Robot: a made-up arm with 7 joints. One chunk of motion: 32 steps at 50 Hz.
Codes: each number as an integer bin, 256 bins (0 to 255) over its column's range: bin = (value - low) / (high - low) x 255, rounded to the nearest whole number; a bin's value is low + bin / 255 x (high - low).
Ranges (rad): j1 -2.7..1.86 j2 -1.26..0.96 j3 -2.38..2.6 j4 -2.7..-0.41 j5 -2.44..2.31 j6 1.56..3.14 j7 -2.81..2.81
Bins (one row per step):
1: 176 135 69 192 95 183 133
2: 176 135 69 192 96 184 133
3: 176 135 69 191 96 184 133
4: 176 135 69 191 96 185 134
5: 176 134 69 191 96 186 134
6: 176 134 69 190 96 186 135
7: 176 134 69 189 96 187 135
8: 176 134 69 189 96 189 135
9: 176 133 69 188 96 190 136
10: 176 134 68 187 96 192 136
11: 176 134 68 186 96 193 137
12: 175 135 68 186 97 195 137
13: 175 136 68 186 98 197 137
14: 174 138 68 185 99 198 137
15: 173 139 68 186 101 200 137
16: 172 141 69 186 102 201 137
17: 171 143 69 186 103 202 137
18: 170 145 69 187 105 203 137
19: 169 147 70 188 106 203 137
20: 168 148 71 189 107 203 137
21: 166 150 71 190 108 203 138
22: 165 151 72 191 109 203 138
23: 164 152 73 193 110 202 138
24: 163 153 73 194 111 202 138
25: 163 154 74 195 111 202 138
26: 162 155 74 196 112 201 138
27: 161 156 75 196 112 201 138
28: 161 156 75 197 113 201 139
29: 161 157 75 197 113 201 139
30: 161 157 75 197 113 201 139
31: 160 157 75 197 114 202 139
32: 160 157 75 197 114 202 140
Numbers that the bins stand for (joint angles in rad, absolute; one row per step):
1: 0.4473 -0.0847 -1.0325 -0.9758 -0.6704 2.6939 0.1212
2: 0.4473 -0.0847 -1.0325 -0.9758 -0.6518 2.7001 0.1212
3: 0.4473 -0.0847 -1.0325 -0.9847 -0.6518 2.7001 0.1212
4: 0.4473 -0.0847 -1.0325 -0.9847 -0.6518 2.7063 0.1433
5: 0.4473 -0.0934 -1.0325 -0.9847 -0.6518 2.7125 0.1433
6: 0.4473 -0.0934 -1.0325 -0.9937 -0.6518 2.7125 0.1653
7: 0.4473 -0.0934 -1.0325 -1.0027 -0.6518 2.7187 0.1653
8: 0.4473 -0.0934 -1.0325 -1.0027 -0.6518 2.7311 0.1653
9: 0.4473 -0.1021 -1.0325 -1.0117 -0.6518 2.7373 0.1873
10: 0.4473 -0.0934 -1.0520 -1.0207 -0.6518 2.7496 0.1873
11: 0.4473 -0.0934 -1.0520 -1.0296 -0.6518 2.7558 0.2094
12: 0.4294 -0.0847 -1.0520 -1.0296 -0.6331 2.7682 0.2094
13: 0.4294 -0.0760 -1.0520 -1.0296 -0.6145 2.7806 0.2094
14: 0.4115 -0.0586 -1.0520 -1.0386 -0.5959 2.7868 0.2094
15: 0.3936 -0.0499 -1.0520 -1.0296 -0.5586 2.7992 0.2094
16: 0.3758 -0.0325 -1.0325 -1.0296 -0.5400 2.8054 0.2094
17: 0.3579 -0.0151 -1.0325 -1.0296 -0.5214 2.8116 0.2094
18: 0.3400 0.0024 -1.0325 -1.0207 -0.4841 2.8178 0.2094
19: 0.3221 0.0198 -1.0129 -1.0117 -0.4655 2.8178 0.2094
20: 0.3042 0.0285 -0.9934 -1.0027 -0.4469 2.8178 0.2094
21: 0.2685 0.0459 -0.9934 -0.9937 -0.4282 2.8178 0.2314
22: 0.2506 0.0546 -0.9739 -0.9847 -0.4096 2.8178 0.2314
23: 0.2327 0.0633 -0.9544 -0.9668 -0.3910 2.8116 0.2314
24: 0.2148 0.0720 -0.9544 -0.9578 -0.3724 2.8116 0.2314
25: 0.2148 0.0807 -0.9348 -0.9488 -0.3724 2.8116 0.2314
26: 0.1969 0.0894 -0.9348 -0.9398 -0.3537 2.8054 0.2314
27: 0.1791 0.0981 -0.9153 -0.9398 -0.3537 2.8054 0.2314
28: 0.1791 0.0981 -0.9153 -0.9309 -0.3351 2.8054 0.2535
29: 0.1791 0.1068 -0.9153 -0.9309 -0.3351 2.8054 0.2535
30: 0.1791 0.1068 -0.9153 -0.9309 -0.3351 2.8054 0.2535
31: 0.1612 0.1068 -0.9153 -0.9309 -0.3165 2.8116 0.2535
32: 0.1612 0.1068 -0.9153 -0.9309 -0.3165 2.8116 0.2755

